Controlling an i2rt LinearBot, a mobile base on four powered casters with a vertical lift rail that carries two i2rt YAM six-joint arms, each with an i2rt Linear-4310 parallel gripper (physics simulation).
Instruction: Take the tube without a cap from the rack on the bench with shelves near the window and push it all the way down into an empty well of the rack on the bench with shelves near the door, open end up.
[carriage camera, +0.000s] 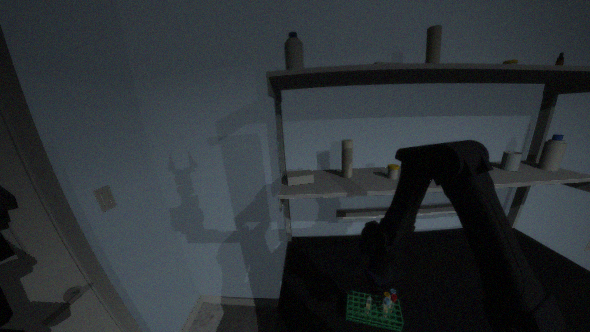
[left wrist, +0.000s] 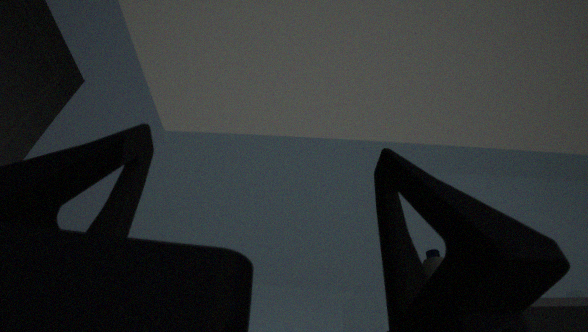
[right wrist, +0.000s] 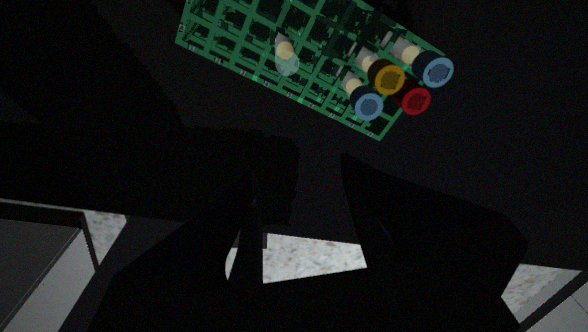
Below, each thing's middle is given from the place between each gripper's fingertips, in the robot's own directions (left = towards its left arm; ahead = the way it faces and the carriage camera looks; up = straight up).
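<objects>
Clear uncapped tube (right wrist: 286, 59): 270 mm ahead of my left hand, 620 mm to the right of it and 720 mm below it.
Relative to my right hand, the clear uncapped tube is 13 cm below, 3 cm ahead and 1 cm to the left.
</objects>
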